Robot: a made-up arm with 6 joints. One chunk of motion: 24 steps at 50 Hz.
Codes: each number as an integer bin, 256 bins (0 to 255) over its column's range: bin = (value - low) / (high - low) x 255, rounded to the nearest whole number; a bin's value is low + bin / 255 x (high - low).
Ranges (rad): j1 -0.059..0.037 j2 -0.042..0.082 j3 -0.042..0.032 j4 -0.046..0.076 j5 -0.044..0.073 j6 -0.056..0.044
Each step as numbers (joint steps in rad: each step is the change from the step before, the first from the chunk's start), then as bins.
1 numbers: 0.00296 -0.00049 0.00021 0.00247 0.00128 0.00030
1 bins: 165 85 145 101 99 144
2 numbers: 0.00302 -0.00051 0.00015 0.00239 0.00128 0.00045
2 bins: 165 85 145 101 99 144
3 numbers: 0.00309 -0.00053 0.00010 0.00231 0.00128 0.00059
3 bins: 165 85 145 101 99 144
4 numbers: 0.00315 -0.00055 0.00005 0.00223 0.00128 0.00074
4 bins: 165 85 145 101 99 145
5 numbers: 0.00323 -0.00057 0.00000 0.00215 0.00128 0.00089
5 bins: 165 85 145 101 99 145
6 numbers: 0.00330 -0.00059 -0.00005 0.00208 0.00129 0.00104
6 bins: 165 85 145 100 99 145
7 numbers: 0.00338 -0.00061 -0.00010 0.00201 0.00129 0.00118
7 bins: 166 85 144 100 99 146
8 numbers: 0.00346 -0.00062 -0.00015 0.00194 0.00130 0.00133
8 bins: 166 85 144 100 99 146
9 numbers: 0.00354 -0.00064 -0.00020 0.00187 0.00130 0.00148
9 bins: 166 85 144 100 99 147
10 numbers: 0.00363 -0.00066 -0.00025 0.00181 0.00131 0.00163
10 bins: 166 85 144 100 99 147
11 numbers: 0.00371 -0.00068 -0.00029 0.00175 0.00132 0.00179
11 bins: 167 85 144 100 99 147
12 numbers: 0.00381 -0.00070 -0.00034 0.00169 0.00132 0.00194
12 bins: 167 85 144 100 99 148
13 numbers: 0.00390 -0.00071 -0.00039 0.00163 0.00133 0.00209
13 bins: 167 85 143 100 99 148
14 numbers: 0.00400 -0.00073 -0.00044 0.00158 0.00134 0.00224
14 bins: 167 85 143 99 99 149
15 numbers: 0.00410 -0.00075 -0.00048 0.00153 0.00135 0.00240
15 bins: 168 85 143 99 99 149
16 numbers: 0.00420 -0.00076 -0.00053 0.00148 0.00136 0.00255
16 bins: 168 85 143 99 99 149
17 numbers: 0.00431 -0.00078 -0.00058 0.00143 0.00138 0.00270
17 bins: 168 85 143 99 99 150
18 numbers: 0.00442 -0.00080 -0.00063 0.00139 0.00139 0.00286
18 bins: 168 85 143 99 99 150
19 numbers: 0.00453 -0.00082 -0.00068 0.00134 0.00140 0.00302
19 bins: 169 85 142 99 99 151
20 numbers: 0.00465 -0.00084 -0.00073 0.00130 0.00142 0.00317
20 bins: 169 85 142 99 99 151
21 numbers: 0.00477 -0.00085 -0.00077 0.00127 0.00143 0.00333
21 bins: 169 85 142 99 99 151
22 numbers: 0.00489 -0.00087 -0.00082 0.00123 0.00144 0.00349
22 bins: 170 85 142 99 99 152
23 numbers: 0.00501 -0.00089 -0.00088 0.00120 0.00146 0.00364
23 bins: 170 85 142 99 99 152
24 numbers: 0.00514 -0.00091 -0.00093 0.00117 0.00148 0.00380
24 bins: 170 84 142 99 99 152
